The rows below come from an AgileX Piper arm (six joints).
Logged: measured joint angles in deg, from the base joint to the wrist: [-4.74, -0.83, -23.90, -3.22, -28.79, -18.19]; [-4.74, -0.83, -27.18, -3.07, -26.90, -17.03]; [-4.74, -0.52, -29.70, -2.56, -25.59, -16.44]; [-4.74, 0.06, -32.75, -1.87, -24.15, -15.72]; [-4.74, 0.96, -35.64, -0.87, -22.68, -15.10]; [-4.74, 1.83, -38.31, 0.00, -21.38, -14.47]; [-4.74, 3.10, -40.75, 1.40, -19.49, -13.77]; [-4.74, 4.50, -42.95, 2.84, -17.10, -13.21]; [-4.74, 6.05, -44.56, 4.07, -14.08, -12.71]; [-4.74, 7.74, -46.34, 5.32, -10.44, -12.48]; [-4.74, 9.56, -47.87, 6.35, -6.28, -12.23]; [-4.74, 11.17, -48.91, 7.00, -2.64, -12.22]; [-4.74, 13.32, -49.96, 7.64, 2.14, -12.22]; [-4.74, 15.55, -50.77, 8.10, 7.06, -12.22]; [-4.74, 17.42, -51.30, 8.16, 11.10, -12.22]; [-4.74, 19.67, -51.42, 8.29, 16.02, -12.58]
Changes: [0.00, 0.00, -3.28, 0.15, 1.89, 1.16]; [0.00, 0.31, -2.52, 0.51, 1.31, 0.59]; [0.00, 0.58, -3.05, 0.69, 1.44, 0.72]; [0.00, 0.90, -2.89, 1.00, 1.47, 0.62]; [0.00, 0.87, -2.67, 0.87, 1.30, 0.63]; [0.00, 1.27, -2.44, 1.40, 1.89, 0.70]; [0.00, 1.40, -2.20, 1.44, 2.39, 0.56]; [0.00, 1.55, -1.61, 1.23, 3.02, 0.50]; [0.00, 1.69, -1.78, 1.25, 3.64, 0.23]; [0.00, 1.82, -1.53, 1.03, 4.16, 0.25]; [0.00, 1.61, -1.04, 0.65, 3.64, 0.01]; [0.00, 2.15, -1.05, 0.64, 4.78, 0.00]; [0.00, 2.23, -0.81, 0.46, 4.92, 0.00]; [0.00, 1.87, -0.53, 0.06, 4.04, 0.00]; [0.00, 2.25, -0.12, 0.13, 4.92, -0.36]
